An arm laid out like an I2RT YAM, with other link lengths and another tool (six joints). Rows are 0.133 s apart.
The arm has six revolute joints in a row. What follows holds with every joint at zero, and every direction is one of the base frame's. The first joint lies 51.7 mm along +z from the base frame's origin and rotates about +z. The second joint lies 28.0 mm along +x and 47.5 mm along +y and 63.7 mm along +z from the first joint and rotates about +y. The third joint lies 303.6 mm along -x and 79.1 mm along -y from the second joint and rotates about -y. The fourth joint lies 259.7 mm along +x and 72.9 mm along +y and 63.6 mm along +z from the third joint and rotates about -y. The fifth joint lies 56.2 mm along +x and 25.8 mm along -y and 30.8 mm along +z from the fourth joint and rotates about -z. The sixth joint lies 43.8 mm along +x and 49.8 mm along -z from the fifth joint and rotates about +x. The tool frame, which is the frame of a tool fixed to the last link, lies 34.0 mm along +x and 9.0 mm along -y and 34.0 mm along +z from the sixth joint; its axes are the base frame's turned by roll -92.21, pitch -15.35 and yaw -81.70 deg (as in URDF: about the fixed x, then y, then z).
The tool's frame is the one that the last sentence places.
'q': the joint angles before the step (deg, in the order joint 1, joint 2, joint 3, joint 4, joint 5, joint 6). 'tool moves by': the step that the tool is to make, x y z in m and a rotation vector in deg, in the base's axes. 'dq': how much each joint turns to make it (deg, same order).
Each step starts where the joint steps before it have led.
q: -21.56, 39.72, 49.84, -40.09, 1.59, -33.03
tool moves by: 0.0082, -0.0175, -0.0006, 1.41, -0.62, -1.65
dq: -6.95, 2.39, -0.03, 2.36, -5.36, -1.32
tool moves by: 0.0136, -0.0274, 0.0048, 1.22, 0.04, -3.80
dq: -6.12, 5.09, 2.06, 2.32, -2.51, -0.29
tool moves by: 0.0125, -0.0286, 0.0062, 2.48, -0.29, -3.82
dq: -4.66, 5.50, 3.07, 1.34, -1.84, 1.42
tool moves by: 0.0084, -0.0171, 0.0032, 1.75, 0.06, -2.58
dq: -1.66, 3.57, 2.24, 0.38, 0.08, 1.61
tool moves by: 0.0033, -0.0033, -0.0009, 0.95, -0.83, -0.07
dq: -0.18, 0.79, -0.04, 0.98, -0.77, 1.01
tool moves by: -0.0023, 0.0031, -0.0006, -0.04, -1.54, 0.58
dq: -0.07, -1.10, -1.16, 1.33, -1.07, 0.50
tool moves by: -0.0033, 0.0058, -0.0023, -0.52, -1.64, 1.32
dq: 0.08, -1.70, -1.86, 1.73, -1.42, -0.04
